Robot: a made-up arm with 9 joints. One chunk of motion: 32 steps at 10 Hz.
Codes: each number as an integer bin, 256 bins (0 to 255) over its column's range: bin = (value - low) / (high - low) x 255, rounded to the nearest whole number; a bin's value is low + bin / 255 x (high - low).
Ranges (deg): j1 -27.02..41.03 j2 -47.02..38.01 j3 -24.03..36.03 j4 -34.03..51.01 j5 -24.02..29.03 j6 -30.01..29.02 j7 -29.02..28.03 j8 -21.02..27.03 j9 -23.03..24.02
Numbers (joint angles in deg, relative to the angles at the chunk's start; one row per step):
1: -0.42 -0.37 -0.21 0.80 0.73 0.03 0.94 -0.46 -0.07
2: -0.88 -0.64 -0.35 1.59 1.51 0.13 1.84 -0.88 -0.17
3: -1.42 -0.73 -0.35 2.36 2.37 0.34 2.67 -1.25 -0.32
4: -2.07 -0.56 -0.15 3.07 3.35 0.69 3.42 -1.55 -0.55
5: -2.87 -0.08 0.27 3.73 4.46 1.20 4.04 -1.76 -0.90
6: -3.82 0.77 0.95 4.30 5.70 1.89 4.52 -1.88 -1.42
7: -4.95 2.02 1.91 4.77 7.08 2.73 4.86 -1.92 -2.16
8: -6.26 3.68 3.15 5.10 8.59 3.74 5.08 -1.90 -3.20
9: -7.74 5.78 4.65 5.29 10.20 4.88 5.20 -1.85 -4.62
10: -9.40 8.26 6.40 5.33 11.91 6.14 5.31 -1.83 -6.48
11: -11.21 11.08 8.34 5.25 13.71 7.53 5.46 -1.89 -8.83
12: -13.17 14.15 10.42 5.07 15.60 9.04 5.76 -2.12 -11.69
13: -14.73 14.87 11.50 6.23 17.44 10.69 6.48 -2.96 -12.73
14: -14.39 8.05 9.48 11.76 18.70 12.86 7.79 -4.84 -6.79
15: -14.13 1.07 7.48 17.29 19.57 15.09 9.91 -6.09 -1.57
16: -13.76 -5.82 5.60 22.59 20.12 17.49 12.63 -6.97 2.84
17: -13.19 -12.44 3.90 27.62 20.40 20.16 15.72 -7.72 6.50
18: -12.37 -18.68 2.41 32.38 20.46 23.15 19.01 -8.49 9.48
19: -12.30 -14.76 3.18 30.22 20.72 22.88 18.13 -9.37 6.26
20: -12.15 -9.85 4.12 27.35 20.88 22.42 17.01 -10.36 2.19
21: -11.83 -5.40 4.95 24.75 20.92 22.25 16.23 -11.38 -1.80
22: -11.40 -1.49 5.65 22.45 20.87 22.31 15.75 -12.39 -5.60
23: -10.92 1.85 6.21 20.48 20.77 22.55 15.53 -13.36 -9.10
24: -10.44 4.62 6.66 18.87 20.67 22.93 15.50 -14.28 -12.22
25: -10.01 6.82 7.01 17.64 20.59 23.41 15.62 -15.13 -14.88
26: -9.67 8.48 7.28 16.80 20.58 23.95 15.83 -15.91 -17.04
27: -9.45 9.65 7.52 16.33 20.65 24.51 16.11 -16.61 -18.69
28: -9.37 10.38 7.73 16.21 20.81 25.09 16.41 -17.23 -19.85
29: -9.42 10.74 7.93 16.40 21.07 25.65 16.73 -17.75 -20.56
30: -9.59 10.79 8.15 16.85 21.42 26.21 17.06 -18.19 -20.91
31: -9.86 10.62 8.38 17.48 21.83 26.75 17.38 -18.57 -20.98
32: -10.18 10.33 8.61 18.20 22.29 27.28 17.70 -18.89 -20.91
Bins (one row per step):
1: 100 140 101 104 119 130 134 109 124
2: 98 139 101 107 123 130 138 107 124
3: 96 139 101 109 127 131 142 105 123
4: 93 139 101 111 132 133 145 103 122
5: 90 141 103 113 137 135 148 102 120
6: 87 143 106 115 143 138 150 102 117
7: 83 147 110 116 149 141 151 101 113
8: 78 152 115 117 157 146 152 101 107
9: 72 158 122 118 164 151 153 102 100
10: 66 166 129 118 173 156 153 102 90
11: 59 174 137 118 181 162 154 102 77
12: 52 183 146 117 190 169 155 100 61
13: 46 186 151 121 199 176 159 96 56
14: 47 165 142 137 205 185 165 86 88
15: 48 144 134 154 210 195 174 79 116
16: 50 124 126 170 212 205 186 75 140
17: 52 104 119 185 214 217 200 71 160
18: 55 85 112 199 214 230 215 66 176
19: 55 97 116 193 215 228 211 62 159
20: 56 111 120 184 216 226 206 57 137
21: 57 125 123 176 216 226 202 51 115
22: 59 137 126 169 216 226 200 46 94
23: 60 147 128 163 215 227 199 41 75
24: 62 155 130 159 215 229 199 36 59
25: 64 161 132 155 214 231 200 31 44
26: 65 166 133 152 214 233 200 27 32
27: 66 170 134 151 215 236 202 23 24
28: 66 172 135 151 215 238 203 20 17
29: 66 173 136 151 217 240 204 17 13
30: 65 173 137 153 218 243 206 15 11
31: 64 173 138 154 220 245 207 13 11
32: 63 172 139 157 223 247 209 11 11

